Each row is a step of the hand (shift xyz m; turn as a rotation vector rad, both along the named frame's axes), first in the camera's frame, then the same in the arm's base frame.
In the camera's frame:
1: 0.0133 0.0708 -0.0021 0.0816 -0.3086 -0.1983
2: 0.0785 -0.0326 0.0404 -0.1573 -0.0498 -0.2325
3: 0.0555 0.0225 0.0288 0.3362 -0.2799 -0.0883
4: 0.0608 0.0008 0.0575 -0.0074 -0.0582 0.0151
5: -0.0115 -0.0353 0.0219 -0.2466 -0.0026 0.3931
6: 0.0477 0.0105 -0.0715 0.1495 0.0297 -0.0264
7: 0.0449 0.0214 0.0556 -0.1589 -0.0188 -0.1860
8: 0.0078 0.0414 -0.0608 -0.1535 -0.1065 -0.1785
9: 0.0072 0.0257 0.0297 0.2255 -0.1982 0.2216
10: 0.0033 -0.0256 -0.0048 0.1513 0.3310 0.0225
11: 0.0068 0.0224 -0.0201 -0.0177 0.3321 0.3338
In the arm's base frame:
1: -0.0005 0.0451 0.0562 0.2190 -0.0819 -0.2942
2: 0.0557 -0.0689 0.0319 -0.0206 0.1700 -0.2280
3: 0.0308 -0.0188 0.0558 0.3843 -0.2015 -0.1042
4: 0.0263 -0.0548 0.0575 -0.0026 -0.0475 -0.0376
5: -0.0135 -0.0362 -0.0191 -0.3944 -0.2235 0.0993
6: 0.0724 0.0466 -0.0095 0.1365 0.0031 0.0727
7: 0.0095 -0.0361 0.0646 -0.0491 0.1577 -0.1814
8: 0.0271 0.0688 0.0013 -0.0317 0.0931 -0.2389
9: -0.0121 -0.0059 0.0376 0.1307 -0.3422 0.0714
10: 0.0098 -0.0143 -0.0197 0.0600 0.1668 0.3186
11: 0.0110 0.0275 0.0086 -0.2300 -0.0143 0.4110

